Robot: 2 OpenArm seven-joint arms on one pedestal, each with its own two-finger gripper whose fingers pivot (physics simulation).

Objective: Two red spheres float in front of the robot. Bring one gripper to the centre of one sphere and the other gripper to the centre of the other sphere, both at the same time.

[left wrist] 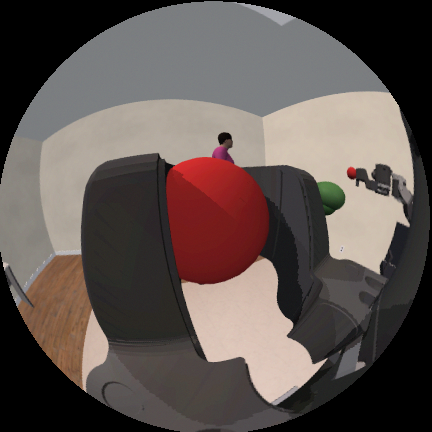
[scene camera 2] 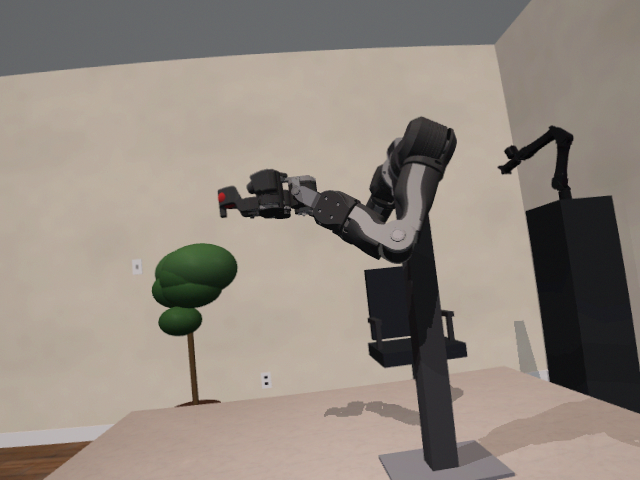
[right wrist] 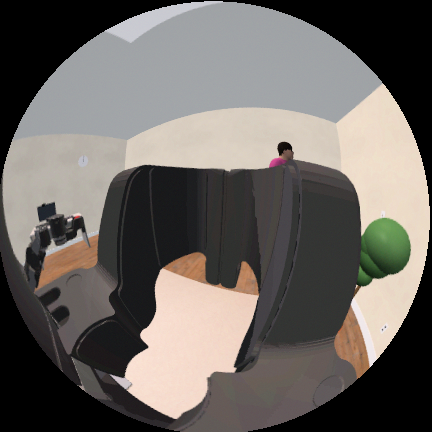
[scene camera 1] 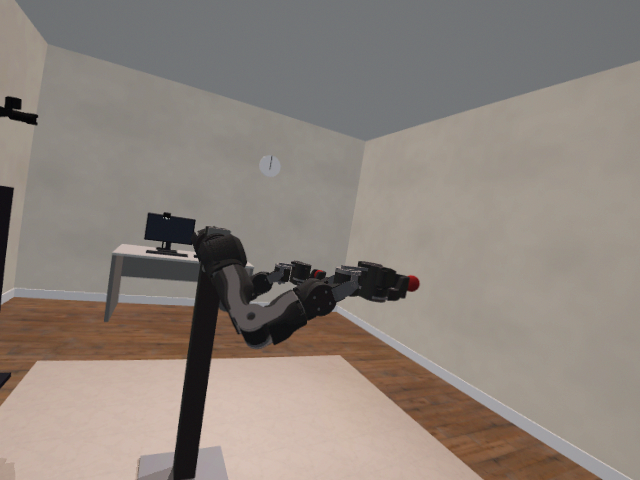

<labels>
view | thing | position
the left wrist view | red sphere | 218, 216
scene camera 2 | left gripper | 219, 204
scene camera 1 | right gripper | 405, 287
</labels>
